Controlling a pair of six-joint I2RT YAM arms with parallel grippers.
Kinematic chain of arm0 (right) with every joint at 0, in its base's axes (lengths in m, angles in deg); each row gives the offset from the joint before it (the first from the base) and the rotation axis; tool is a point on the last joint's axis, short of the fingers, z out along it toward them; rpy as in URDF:
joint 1: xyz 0 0 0.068 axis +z
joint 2: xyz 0.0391 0.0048 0.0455 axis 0.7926 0.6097 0
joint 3: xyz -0.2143 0.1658 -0.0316 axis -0.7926 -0.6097 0
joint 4: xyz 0.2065 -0.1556 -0.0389 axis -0.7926 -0.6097 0
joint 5: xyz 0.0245 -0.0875 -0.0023 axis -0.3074 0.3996 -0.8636
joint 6: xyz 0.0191 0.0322 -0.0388 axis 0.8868 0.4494 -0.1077
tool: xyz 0 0 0 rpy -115.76 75.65 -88.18
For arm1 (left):
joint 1: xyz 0 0 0.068 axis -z
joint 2: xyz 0.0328 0.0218 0.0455 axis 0.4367 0.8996 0
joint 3: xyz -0.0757 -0.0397 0.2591 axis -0.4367 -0.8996 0
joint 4: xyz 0.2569 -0.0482 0.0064 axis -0.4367 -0.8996 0
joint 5: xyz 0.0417 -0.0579 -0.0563 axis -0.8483 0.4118 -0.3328
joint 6: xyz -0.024 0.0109 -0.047 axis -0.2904 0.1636 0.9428
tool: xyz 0 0 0 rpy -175.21 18.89 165.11
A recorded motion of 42 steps. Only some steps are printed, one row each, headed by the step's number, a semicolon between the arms.
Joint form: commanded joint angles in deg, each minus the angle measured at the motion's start. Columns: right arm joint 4, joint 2, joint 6, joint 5, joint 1, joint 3; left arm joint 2, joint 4, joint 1, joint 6, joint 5, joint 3.
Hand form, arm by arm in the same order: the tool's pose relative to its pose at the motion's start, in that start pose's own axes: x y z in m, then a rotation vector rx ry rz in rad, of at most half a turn. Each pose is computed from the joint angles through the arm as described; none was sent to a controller.
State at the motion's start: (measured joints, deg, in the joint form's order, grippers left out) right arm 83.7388 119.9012 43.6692 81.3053 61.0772 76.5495; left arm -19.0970 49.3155 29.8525 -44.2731 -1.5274 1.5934
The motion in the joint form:
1: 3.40 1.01 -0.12 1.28 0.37 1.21; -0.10 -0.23 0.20 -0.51 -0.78 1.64
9: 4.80 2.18 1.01 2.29 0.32 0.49; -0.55 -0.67 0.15 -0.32 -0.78 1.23
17: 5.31 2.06 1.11 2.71 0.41 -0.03; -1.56 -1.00 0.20 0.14 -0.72 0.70
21: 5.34 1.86 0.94 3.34 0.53 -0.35; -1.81 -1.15 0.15 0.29 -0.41 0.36
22: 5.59 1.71 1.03 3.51 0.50 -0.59; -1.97 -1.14 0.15 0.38 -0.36 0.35
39: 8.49 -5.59 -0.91 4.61 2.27 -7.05; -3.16 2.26 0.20 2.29 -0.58 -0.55
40: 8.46 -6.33 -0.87 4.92 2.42 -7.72; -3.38 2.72 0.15 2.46 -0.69 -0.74
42: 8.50 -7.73 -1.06 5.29 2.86 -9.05; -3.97 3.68 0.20 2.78 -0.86 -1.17
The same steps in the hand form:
1: -0.0047 0.0021 0.0043 0.0150 -0.0628 0.0039; -0.0082 0.0052 -0.0035 -0.0232 -0.0161 0.0085
9: 0.0031 0.0008 0.0013 0.0331 -0.0549 0.0233; -0.0067 0.0044 -0.0053 -0.0200 -0.0099 0.0053
17: 0.0033 0.0010 -0.0007 0.0388 -0.0569 0.0257; -0.0066 0.0041 -0.0102 -0.0198 -0.0132 -0.0027
21: 0.0032 0.0013 -0.0020 0.0478 -0.0555 0.0233; -0.0054 0.0033 -0.0110 -0.0137 -0.0123 -0.0052
22: 0.0027 0.0009 -0.0030 0.0512 -0.0584 0.0251; -0.0058 0.0036 -0.0119 -0.0145 -0.0151 -0.0068
39: -0.0233 0.0097 -0.0298 0.0407 -0.1214 0.0061; -0.0101 0.0065 -0.0174 -0.0515 -0.0679 -0.0410
40: -0.0251 0.0101 -0.0326 0.0435 -0.1221 0.0079; -0.0104 0.0070 -0.0184 -0.0584 -0.0737 -0.0442
42: -0.0282 0.0120 -0.0384 0.0427 -0.1236 0.0070; -0.0114 0.0076 -0.0211 -0.0704 -0.0892 -0.0502

